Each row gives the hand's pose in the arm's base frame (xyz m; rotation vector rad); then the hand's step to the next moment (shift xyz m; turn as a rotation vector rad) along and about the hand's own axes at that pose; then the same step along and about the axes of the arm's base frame.
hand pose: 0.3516 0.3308 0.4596 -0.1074 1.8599 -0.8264
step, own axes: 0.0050 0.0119 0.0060 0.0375 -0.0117 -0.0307
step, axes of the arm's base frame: 0.0063 0.0039 -0.0121 -0.0461 -0.0100 -0.0161
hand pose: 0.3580 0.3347 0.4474 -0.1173 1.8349 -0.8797
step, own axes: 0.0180 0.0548 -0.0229 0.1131 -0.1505 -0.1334
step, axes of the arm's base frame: -0.0103 0.0432 -0.0434 -0.2091 -0.0929 0.0298
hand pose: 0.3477 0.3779 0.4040 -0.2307 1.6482 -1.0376
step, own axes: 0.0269 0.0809 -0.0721 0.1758 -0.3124 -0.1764
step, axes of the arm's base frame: -0.0434 0.0677 -0.0775 -0.3260 -0.2066 0.1032
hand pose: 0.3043 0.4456 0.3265 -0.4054 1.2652 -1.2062
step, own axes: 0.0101 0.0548 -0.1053 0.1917 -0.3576 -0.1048
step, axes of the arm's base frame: -0.0683 0.0503 -0.0837 -0.2869 -0.2632 0.1550
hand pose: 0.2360 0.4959 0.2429 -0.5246 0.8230 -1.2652
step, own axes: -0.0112 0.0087 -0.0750 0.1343 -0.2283 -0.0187
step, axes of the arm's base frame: -0.0542 0.0197 -0.0500 -0.1444 -0.1839 0.1257
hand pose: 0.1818 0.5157 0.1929 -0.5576 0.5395 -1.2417
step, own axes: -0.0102 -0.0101 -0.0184 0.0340 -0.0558 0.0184
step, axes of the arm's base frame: -0.0217 0.0058 -0.0063 -0.0200 -0.0438 0.0478
